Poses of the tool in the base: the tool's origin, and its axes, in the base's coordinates. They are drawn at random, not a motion.
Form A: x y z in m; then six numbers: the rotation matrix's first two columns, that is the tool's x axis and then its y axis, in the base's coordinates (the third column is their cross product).
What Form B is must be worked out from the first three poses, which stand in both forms.
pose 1, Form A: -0.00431 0.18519 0.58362 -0.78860 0.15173 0.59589 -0.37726 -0.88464 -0.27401
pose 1, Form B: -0.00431 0.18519 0.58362 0.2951 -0.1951 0.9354 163.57
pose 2, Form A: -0.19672 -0.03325 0.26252 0.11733 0.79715 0.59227 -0.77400 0.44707 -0.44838
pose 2, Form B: -0.19672 -0.03325 0.26252 -0.0214 -0.6114 0.7910 83.29
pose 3, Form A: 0.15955 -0.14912 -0.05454 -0.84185 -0.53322 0.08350 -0.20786 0.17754 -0.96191
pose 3, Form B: 0.15955 -0.14912 -0.05454 -0.2478 0.7621 -0.5981 164.22
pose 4, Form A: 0.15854 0.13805 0.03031 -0.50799 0.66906 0.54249 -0.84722 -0.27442 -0.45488
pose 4, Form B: 0.15854 0.13805 0.03031 0.1399 -0.4140 0.8995 122.55
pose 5, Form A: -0.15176 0.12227 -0.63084 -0.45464 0.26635 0.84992 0.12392 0.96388 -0.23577
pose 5, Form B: -0.15176 0.12227 -0.63084 -0.1334 -0.9877 0.0812 118.75
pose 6, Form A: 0.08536 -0.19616 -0.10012 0.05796 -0.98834 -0.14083 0.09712 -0.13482 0.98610
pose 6, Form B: 0.08536 -0.19616 -0.10012 0.6079 -0.4905 -0.6244 119.63
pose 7, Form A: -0.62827 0.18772 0.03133 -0.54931 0.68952 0.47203 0.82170 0.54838 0.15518
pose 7, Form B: -0.62827 0.18772 0.03133 -0.4462 -0.8755 -0.1855 159.13
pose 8, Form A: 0.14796 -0.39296 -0.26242 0.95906 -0.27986 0.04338 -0.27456 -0.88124 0.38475
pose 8, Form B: 0.14796 -0.39296 -0.26242 0.9893 -0.1458 -0.0069 157.23
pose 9, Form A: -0.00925 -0.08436 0.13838 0.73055 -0.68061 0.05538 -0.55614 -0.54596 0.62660
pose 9, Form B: -0.00925 -0.08436 0.13838 0.9220 -0.3734 -0.1029 142.79
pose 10, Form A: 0.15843 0.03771 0.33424 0.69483 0.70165 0.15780 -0.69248 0.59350 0.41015
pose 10, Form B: 0.15843 0.03771 0.33424 0.4996 0.0226 0.8659 53.61
